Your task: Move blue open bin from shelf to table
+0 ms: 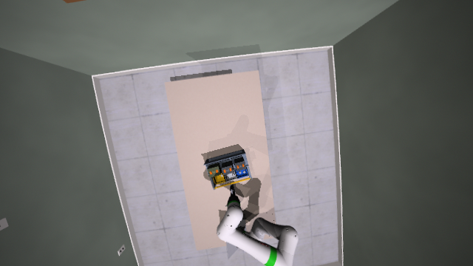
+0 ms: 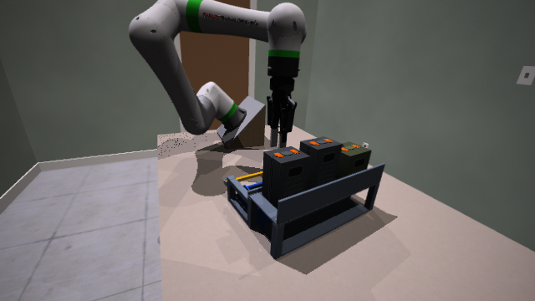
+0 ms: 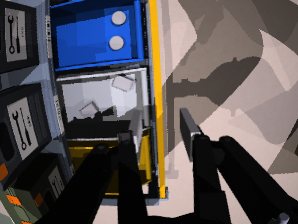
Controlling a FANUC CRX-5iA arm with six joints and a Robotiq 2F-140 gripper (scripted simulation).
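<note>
Now: hand 110 mm above the yellow rail. Round my hand: grey bin (100 mm ahead, 10 mm to the left, 130 mm below); yellow bin (100 mm ahead, 120 mm to the left, 130 mm below); blue open bin (110 mm ahead, 100 mm to the right, 130 mm below).
</note>
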